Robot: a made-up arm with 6 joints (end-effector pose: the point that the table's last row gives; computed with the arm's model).
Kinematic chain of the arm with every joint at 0, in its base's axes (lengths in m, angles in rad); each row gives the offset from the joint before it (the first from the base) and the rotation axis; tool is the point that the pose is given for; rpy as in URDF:
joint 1: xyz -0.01 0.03 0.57 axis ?
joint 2: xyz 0 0 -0.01 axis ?
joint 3: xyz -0.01 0 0.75 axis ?
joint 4: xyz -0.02 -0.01 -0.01 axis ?
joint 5: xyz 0.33 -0.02 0 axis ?
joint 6: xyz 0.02 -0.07 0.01 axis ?
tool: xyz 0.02 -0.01 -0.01 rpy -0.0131 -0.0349 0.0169
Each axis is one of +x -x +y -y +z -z.
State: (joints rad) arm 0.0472 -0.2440 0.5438 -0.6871 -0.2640 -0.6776
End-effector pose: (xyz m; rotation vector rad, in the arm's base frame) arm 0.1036 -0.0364 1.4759 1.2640 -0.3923 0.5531
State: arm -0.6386 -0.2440 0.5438 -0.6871 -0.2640 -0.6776
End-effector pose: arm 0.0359 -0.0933 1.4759 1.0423 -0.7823 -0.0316
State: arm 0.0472 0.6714 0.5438 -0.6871 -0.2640 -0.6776
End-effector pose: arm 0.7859 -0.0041 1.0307 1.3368 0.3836 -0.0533
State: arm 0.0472 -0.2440 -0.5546 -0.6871 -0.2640 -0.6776
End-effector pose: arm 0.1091 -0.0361 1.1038 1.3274 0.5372 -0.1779
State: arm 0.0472 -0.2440 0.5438 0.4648 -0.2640 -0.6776
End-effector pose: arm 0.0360 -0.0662 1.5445 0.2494 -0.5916 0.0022
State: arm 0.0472 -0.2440 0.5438 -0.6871 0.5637 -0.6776
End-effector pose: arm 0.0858 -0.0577 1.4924 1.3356 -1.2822 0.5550
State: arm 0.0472 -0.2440 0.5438 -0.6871 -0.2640 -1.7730
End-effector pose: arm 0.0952 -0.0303 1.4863 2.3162 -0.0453 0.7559
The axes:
joint 1: +z
joint 2: +y
joint 3: -y
joint 4: -x
joint 5: -y
joint 6: -x

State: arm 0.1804 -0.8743 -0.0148 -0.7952 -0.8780 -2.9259
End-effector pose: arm -0.2898 -0.0726 1.2461 -2.6523 -1.0801 0.0145
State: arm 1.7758 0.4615 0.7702 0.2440 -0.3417 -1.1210
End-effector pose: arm -0.0489 0.6928 1.3361 0.6649 0.7223 1.5639
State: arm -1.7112 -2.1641 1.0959 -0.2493 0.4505 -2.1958
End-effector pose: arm 0.0351 0.9902 0.0970 -0.9198 -0.1034 1.6697
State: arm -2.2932 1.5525 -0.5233 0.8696 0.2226 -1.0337
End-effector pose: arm -0.4746 -0.4036 0.2488 2.1782 0.6134 -1.4643
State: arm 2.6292 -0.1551 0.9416 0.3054 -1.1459 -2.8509
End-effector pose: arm -0.0024 0.1322 1.5967 1.1250 2.6329 0.5595
